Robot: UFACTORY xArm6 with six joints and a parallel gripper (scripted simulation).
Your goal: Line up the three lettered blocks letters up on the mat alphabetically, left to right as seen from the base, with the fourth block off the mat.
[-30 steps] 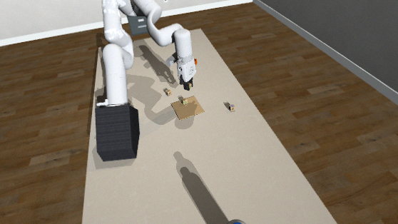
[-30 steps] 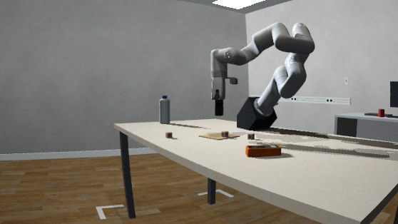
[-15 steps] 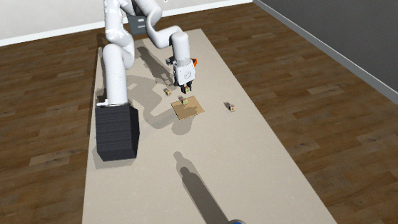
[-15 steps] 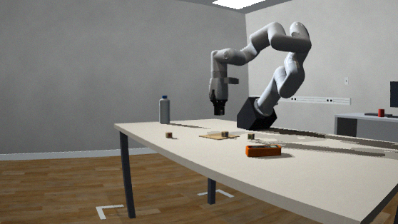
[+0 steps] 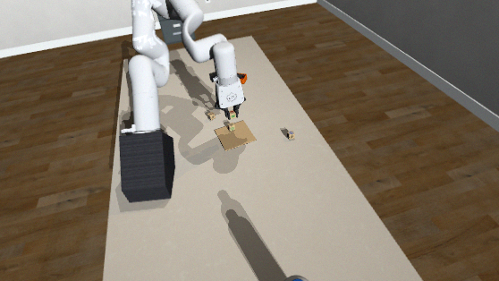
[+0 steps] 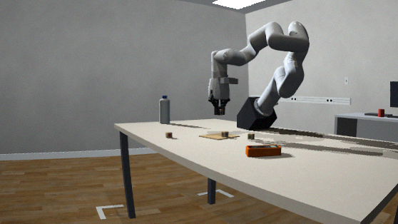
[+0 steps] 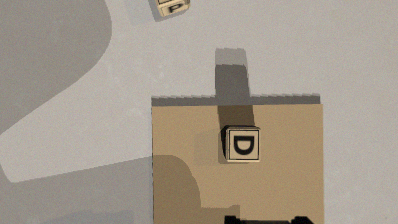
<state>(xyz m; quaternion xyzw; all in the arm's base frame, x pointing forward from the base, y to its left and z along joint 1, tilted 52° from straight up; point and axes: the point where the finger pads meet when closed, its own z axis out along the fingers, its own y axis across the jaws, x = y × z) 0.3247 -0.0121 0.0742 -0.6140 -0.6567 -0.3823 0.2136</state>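
Right now my hand is 120 mm above the thin mat. From my hand the other things lie so: grey bottle 10 mm ahead, 700 mm to the right, 30 mm below.
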